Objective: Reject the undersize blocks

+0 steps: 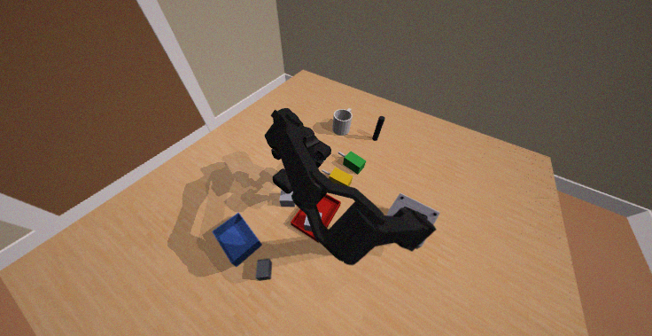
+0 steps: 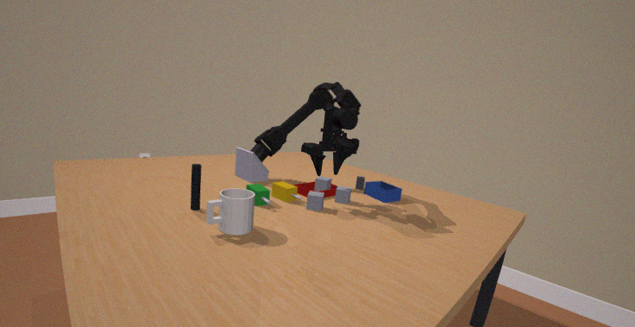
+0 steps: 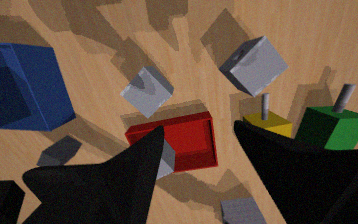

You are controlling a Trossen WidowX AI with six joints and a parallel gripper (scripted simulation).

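Now: gripper tip 80 mm to the left of the steel block, 60 mm above it and 30 mm short of it. Round my gripper tip: red reject tray: 80 mm below, 70 mm behind, 50 mm to the left; yellow gauge: 100 mm to the right, 60 mm below, 60 mm behind; green gauge: 200 mm to the right, 70 mm behind, 60 mm below.
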